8 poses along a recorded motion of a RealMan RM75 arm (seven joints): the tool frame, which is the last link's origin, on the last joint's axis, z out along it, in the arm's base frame.
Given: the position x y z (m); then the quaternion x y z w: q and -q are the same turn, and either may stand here.
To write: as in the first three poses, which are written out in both.
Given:
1: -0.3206 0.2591 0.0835 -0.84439 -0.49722 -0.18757 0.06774
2: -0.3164 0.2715 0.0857 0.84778 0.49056 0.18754 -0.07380
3: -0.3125 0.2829 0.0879 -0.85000 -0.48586 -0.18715 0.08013
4: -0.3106 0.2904 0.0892 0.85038 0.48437 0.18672 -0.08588
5: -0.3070 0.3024 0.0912 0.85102 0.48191 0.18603 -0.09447
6: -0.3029 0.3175 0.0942 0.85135 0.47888 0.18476 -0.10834
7: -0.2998 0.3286 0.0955 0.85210 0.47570 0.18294 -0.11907
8: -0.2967 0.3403 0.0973 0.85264 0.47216 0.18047 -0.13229
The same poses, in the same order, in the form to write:
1:
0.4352 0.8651 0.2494 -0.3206
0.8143 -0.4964 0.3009 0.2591
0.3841 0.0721 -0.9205 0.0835
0 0 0 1

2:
0.4484 0.8595 0.2456 -0.3164
0.8041 -0.5078 0.3091 0.2715
0.3904 0.0589 -0.9188 0.0857
0 0 0 1

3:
0.4578 0.8559 0.2403 -0.3125
0.7960 -0.5150 0.3181 0.2829
0.3960 0.0456 -0.9171 0.0879
0 0 0 1

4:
0.4610 0.8559 0.2344 -0.3106
0.7917 -0.5160 0.3269 0.2904
0.4008 0.0348 -0.9155 0.0892
0 0 0 1

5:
0.4663 0.8554 0.2256 -0.3070
0.7851 -0.5177 0.3401 0.3024
0.4077 0.0185 -0.9129 0.0912
0 0 0 1

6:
0.4731 0.8554 0.2108 -0.3029
0.7754 -0.5179 0.3614 0.3175
0.4184 -0.0075 -0.9083 0.0942
0 0 0 1

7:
0.4805 0.8542 0.1985 -0.2998
0.7671 -0.5191 0.3770 0.3286
0.4250 -0.0289 -0.9047 0.0955
0 0 0 1

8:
0.4890 0.8529 0.1828 -0.2967
0.7574 -0.5191 0.3960 0.3403
0.4327 -0.0552 -0.8999 0.0973
0 0 0 1

